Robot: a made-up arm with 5 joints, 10 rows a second.
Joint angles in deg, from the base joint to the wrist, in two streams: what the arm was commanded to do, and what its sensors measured. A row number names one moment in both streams.
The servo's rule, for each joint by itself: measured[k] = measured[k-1] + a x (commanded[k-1-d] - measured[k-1]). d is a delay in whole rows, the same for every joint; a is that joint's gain. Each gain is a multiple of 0.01, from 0.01 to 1. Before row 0 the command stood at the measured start. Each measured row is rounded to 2 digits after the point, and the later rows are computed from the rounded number. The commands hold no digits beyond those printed.
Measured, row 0: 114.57, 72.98, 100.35, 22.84, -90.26
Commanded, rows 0 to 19: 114.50, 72.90, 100.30, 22.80, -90.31; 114.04, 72.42, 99.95, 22.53, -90.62; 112.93, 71.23, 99.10, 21.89, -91.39; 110.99, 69.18, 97.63, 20.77, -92.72; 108.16, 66.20, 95.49, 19.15, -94.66; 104.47, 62.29, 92.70, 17.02, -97.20; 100.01, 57.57, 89.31, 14.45, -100.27; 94.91, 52.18, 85.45, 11.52, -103.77; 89.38, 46.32, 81.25, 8.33, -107.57; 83.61, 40.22, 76.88, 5.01, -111.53; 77.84, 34.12, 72.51, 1.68, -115.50; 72.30, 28.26, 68.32, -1.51, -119.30; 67.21, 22.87, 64.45, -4.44, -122.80; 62.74, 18.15, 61.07, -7.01, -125.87; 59.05, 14.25, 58.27, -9.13, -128.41; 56.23, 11.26, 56.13, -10.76, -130.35; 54.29, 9.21, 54.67, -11.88, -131.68; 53.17, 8.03, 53.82, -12.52, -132.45; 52.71, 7.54, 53.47, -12.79, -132.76; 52.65, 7.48, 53.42, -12.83, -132.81
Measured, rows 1 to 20: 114.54, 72.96, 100.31, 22.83, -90.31; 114.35, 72.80, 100.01, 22.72, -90.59; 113.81, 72.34, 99.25, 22.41, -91.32; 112.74, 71.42, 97.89, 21.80, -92.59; 111.00, 69.91, 95.87, 20.82, -94.47; 108.52, 67.70, 93.21, 19.41, -96.95; 105.29, 64.76, 89.93, 17.57, -99.97; 101.35, 61.11, 86.17, 15.33, -103.43; 96.80, 56.82, 82.04, 12.74, -107.20; 91.79, 52.01, 77.71, 9.88, -111.14; 86.49, 46.82, 73.34, 6.85, -115.11; 81.10, 41.44, 69.12, 3.76, -118.92; 75.82, 36.05, 65.20, 0.73, -122.45; 70.85, 30.86, 61.73, -2.13, -125.56; 66.37, 26.04, 58.82, -4.72, -128.15; 62.52, 21.75, 56.56, -6.95, -130.15; 59.39, 18.11, 54.97, -8.77, -131.54; 57.03, 15.19, 54.00, -10.16, -132.37; 55.39, 12.97, 53.55, -11.13, -132.72; 54.35, 11.38, 53.44, -11.76, -132.80
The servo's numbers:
d 0
a 0.38 0.29 0.84 0.37 0.91

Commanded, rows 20 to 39: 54.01, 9.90, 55.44, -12.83, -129.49; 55.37, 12.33, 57.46, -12.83, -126.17; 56.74, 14.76, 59.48, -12.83, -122.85; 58.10, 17.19, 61.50, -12.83, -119.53; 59.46, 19.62, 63.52, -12.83, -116.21; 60.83, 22.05, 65.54, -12.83, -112.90; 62.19, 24.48, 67.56, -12.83, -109.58; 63.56, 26.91, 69.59, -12.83, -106.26; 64.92, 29.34, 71.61, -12.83, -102.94; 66.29, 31.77, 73.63, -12.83, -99.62; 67.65, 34.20, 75.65, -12.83, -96.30; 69.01, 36.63, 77.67, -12.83, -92.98; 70.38, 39.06, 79.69, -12.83, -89.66; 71.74, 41.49, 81.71, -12.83, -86.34; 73.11, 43.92, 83.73, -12.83, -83.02; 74.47, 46.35, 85.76, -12.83, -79.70; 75.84, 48.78, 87.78, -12.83, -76.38; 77.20, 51.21, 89.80, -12.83, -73.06; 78.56, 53.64, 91.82, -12.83, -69.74; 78.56, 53.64, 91.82, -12.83, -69.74
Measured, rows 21 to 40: 54.22, 10.95, 55.12, -12.16, -129.79; 54.66, 11.35, 57.09, -12.41, -126.50; 55.45, 12.34, 59.10, -12.57, -123.18; 56.46, 13.75, 61.12, -12.67, -119.86; 57.60, 15.45, 63.14, -12.73, -116.54; 58.83, 17.36, 65.16, -12.77, -113.23; 60.11, 19.42, 67.18, -12.79, -109.91; 61.42, 21.59, 69.20, -12.80, -106.59; 62.75, 23.84, 71.22, -12.81, -103.27; 64.10, 26.14, 73.24, -12.82, -99.95; 65.45, 28.48, 75.26, -12.82, -96.63; 66.80, 30.84, 77.28, -12.82, -93.31; 68.16, 33.22, 79.30, -12.82, -89.99; 69.52, 35.62, 81.32, -12.82, -86.67; 70.88, 38.03, 83.34, -12.82, -83.35; 72.24, 40.44, 85.37, -12.82, -80.03; 73.61, 42.86, 87.39, -12.82, -76.71; 74.97, 45.28, 89.41, -12.82, -73.39; 76.33, 47.70, 91.43, -12.82, -70.07; 77.18, 49.42, 91.76, -12.82, -69.77
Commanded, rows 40 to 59: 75.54, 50.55, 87.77, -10.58, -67.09; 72.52, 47.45, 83.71, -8.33, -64.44; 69.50, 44.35, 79.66, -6.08, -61.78; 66.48, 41.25, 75.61, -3.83, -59.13; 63.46, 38.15, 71.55, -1.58, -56.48; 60.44, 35.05, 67.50, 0.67, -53.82; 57.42, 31.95, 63.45, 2.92, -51.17; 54.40, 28.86, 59.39, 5.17, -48.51; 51.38, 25.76, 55.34, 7.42, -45.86; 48.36, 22.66, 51.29, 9.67, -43.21; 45.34, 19.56, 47.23, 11.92, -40.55; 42.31, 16.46, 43.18, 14.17, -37.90; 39.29, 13.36, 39.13, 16.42, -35.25; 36.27, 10.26, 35.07, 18.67, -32.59; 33.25, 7.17, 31.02, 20.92, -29.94; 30.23, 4.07, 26.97, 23.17, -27.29; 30.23, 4.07, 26.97, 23.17, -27.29; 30.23, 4.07, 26.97, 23.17, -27.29; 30.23, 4.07, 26.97, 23.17, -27.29; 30.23, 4.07, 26.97, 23.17, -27.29
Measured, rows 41 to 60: 76.56, 49.75, 88.41, -11.99, -67.33; 75.02, 49.08, 84.46, -10.64, -64.70; 72.92, 47.71, 80.43, -8.95, -62.04; 70.47, 45.84, 76.38, -7.06, -59.39; 67.81, 43.61, 72.32, -5.03, -56.74; 65.01, 41.13, 68.27, -2.92, -54.08; 62.13, 38.47, 64.22, -0.76, -51.43; 59.19, 35.68, 60.16, 1.43, -48.77; 56.22, 32.80, 56.11, 3.65, -46.12; 53.23, 29.86, 52.06, 5.88, -43.47; 50.23, 26.87, 48.00, 8.11, -40.81; 47.22, 23.85, 43.95, 10.35, -38.16; 44.21, 20.81, 39.90, 12.60, -35.51; 41.19, 17.75, 35.84, 14.85, -32.85; 38.17, 14.68, 31.79, 17.10, -30.20; 35.15, 11.60, 27.74, 19.35, -27.55; 33.28, 9.42, 27.09, 20.76, -27.31; 32.12, 7.87, 26.99, 21.65, -27.29; 31.40, 6.77, 26.97, 22.21, -27.29; 30.96, 5.99, 26.97, 22.57, -27.29
